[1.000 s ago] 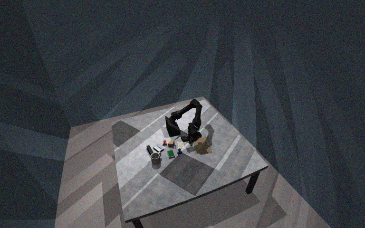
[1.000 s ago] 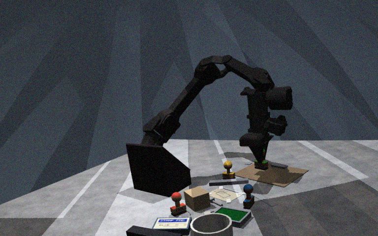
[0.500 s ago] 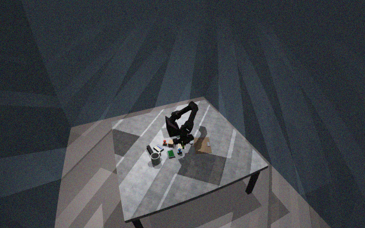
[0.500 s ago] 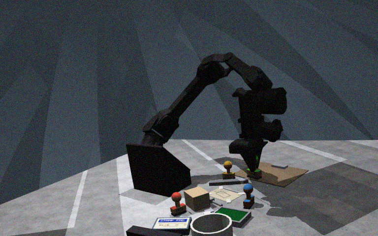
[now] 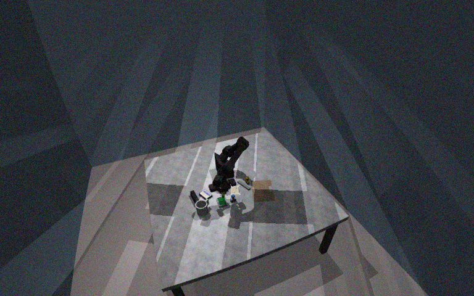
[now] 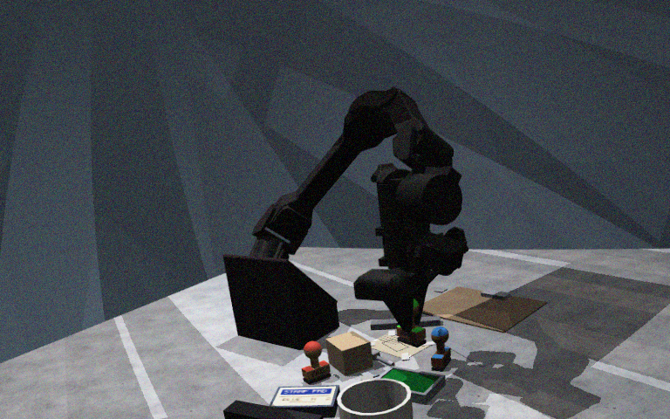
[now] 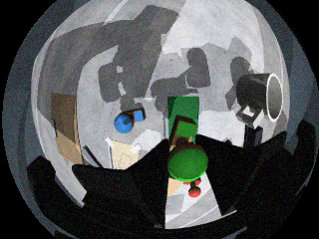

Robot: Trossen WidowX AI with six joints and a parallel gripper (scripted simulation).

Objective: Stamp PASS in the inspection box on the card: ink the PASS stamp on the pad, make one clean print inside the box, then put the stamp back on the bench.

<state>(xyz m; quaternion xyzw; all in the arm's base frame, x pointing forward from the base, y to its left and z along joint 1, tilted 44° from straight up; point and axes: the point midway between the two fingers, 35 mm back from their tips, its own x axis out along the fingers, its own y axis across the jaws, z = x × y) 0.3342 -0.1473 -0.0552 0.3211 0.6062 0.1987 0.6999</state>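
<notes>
Now: gripper tip 9 cm above the green ink pad, 1 cm to the left of it and 1 cm past it. From my gripper tip the other things lie so: wooden cube: 12 cm behind, 7 cm below, 4 cm to the left; green-knobbed stamp: right at my gripper tip; blue-knobbed stamp: 7 cm to the left, 7 cm below, 2 cm ahead.
</notes>
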